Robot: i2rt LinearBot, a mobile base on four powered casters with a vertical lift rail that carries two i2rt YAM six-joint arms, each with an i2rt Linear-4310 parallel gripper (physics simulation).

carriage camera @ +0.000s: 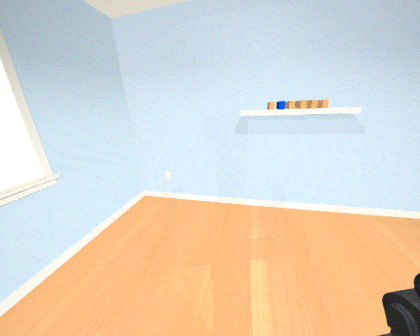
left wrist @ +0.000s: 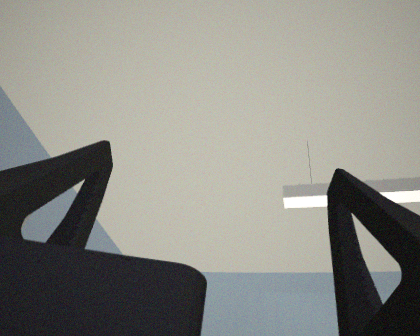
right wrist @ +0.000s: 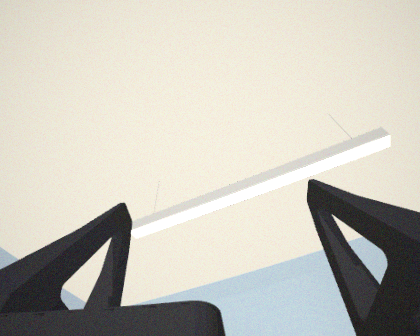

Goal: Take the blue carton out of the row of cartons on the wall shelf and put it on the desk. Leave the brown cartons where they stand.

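Places are measured from the left arm's base along level axes (x down, y ahead, z right), in metres.
Pixels of known places: left gripper, fingertip midpoint: [left wrist: 220, 166]; right gripper, fingertip midpoint: [right wrist: 216, 201].
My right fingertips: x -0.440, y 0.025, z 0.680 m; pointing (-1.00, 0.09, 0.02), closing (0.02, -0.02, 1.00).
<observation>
Behind a point stands the place of what it marks.
The blue carton [carriage camera: 281, 105] @[x -0.427, y 1.572, z 1.206 m] stands in a row on the white wall shelf [carriage camera: 300, 112] @[x -0.356, y 1.510, z 1.377 m], far across the room in the carriage view. One brown carton [carriage camera: 271, 105] @[x -0.431, y 1.602, z 1.115 m] is at the left of it, and several brown cartons [carriage camera: 304, 104] @[x -0.429, y 1.506, z 1.406 m] stand at the right of it. The desk does not show in these views. My left gripper [left wrist: 220, 166] @[x -0.437, y 0.033, z -0.006 m] is open and empty, facing the ceiling and the upper wall. My right gripper [right wrist: 216, 201] @[x -0.440, y 0.025, z 0.680 m] is open and empty, also facing the ceiling. Both are far from the cartons. Part of the right arm [carriage camera: 402, 311] @[x -0.129, y 0.020, z 0.634 m] shows at the lower right of the carriage view.
A wooden floor [carriage camera: 200, 260] @[x 0.899, y 1.044, z 0.300 m] runs to the blue wall [carriage camera: 200, 90] @[x -0.641, y 2.097, z 0.427 m]. A window [carriage camera: 17, 125] @[x -0.382, y 1.238, z -0.992 m] with a sill [carriage camera: 30, 189] @[x 0.108, y 1.152, z -1.008 m] is in the left wall. A small outlet [carriage camera: 167, 174] @[x 0.495, y 2.279, z -0.143 m] sits low on the far wall. A ceiling lamp [left wrist: 305, 201] @[x -1.179, y 0.876, z 0.311 m] [right wrist: 260, 185] @[x -1.179, y 0.677, z 0.863 m] hangs overhead in both wrist views.
</observation>
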